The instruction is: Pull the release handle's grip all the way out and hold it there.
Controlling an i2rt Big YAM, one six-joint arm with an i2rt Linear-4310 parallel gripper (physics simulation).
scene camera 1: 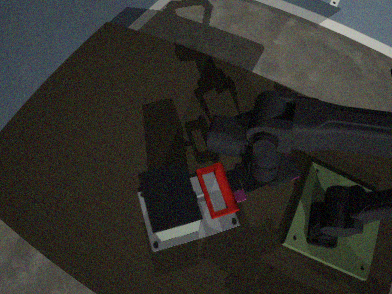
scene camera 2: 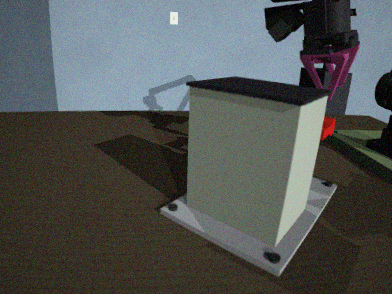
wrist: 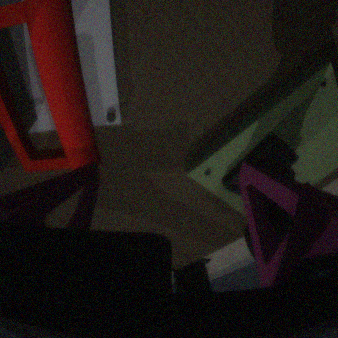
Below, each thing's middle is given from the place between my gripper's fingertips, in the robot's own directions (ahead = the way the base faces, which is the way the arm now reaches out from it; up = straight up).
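Grey base plate (scene camera 2: 272,259): from my hand, 16 cm ahead, 6 cm to the left, 14 cm below. Red release handle (scene camera 1: 230,201): 12 cm ahead of my hand, 3 cm to the left, 4 cm below. Going by their middles, the red release handle is the nearest to my hand of the things named here.
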